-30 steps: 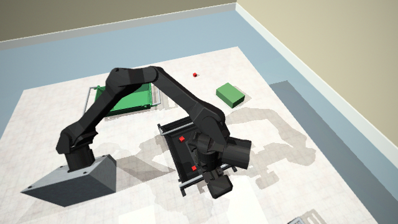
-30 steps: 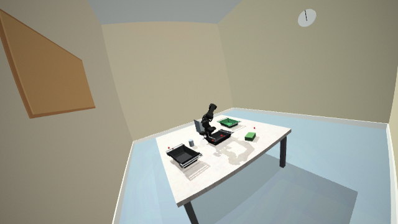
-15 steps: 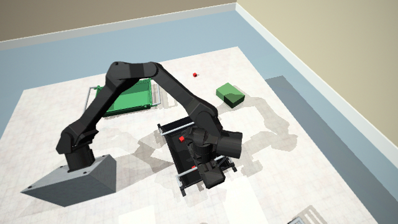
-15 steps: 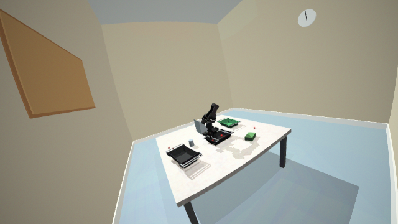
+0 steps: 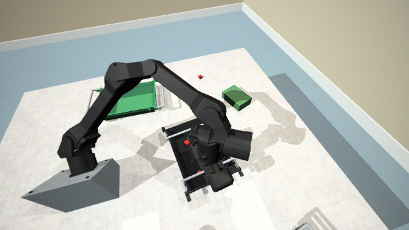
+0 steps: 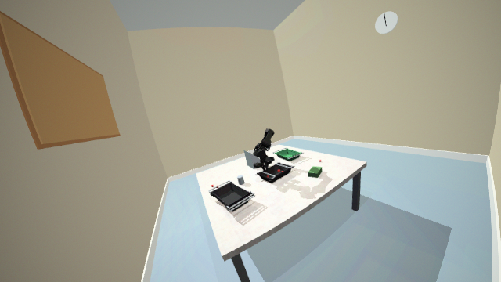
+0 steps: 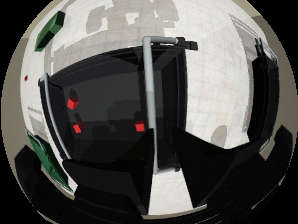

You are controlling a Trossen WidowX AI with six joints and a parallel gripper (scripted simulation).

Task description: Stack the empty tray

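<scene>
Now: the green tray 230 mm behind my gripper tip, 480 mm to the left of it and 40 mm below it. Also, from my gripper tip: small red marker 160 mm ahead, 540 mm to the left, 80 mm below; then grey cylinder 160 mm behind, 180 mm to the right, 50 mm below; then dark green block 260 mm ahead, 310 mm to the left, 70 mm below.
</scene>
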